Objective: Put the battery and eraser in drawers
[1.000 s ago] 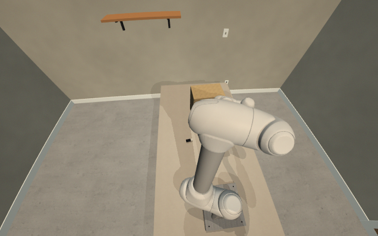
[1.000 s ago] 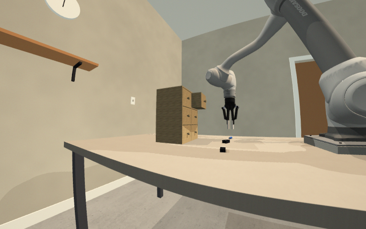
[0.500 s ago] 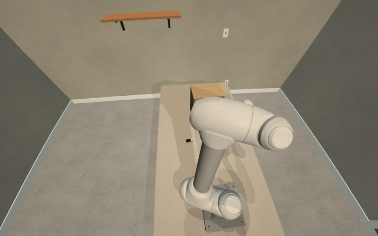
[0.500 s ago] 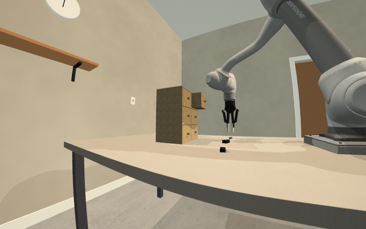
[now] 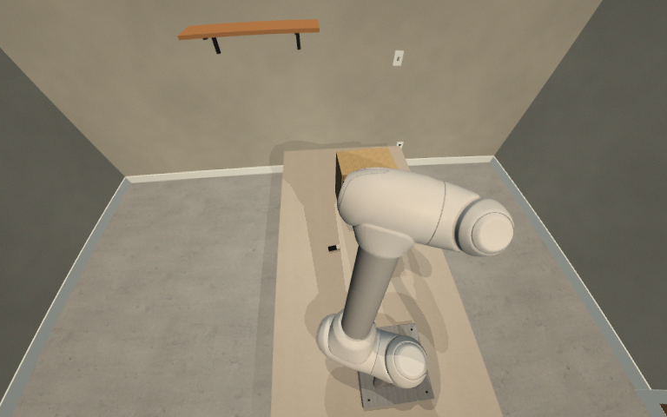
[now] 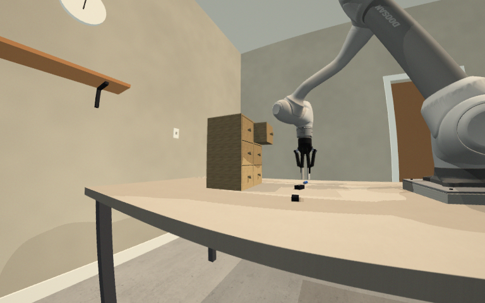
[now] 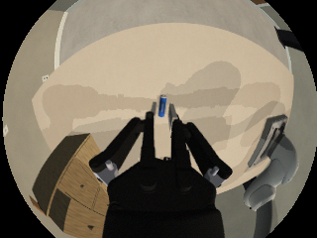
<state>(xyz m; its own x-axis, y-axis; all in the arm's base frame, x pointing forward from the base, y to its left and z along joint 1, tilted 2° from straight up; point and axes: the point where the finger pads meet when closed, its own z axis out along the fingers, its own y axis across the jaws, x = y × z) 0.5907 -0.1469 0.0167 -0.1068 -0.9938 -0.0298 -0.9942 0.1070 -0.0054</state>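
The blue piece is 50 mm below my hand. From my hand the other things lie so: black block 20 mm behind, 190 mm to the left, 50 mm below.
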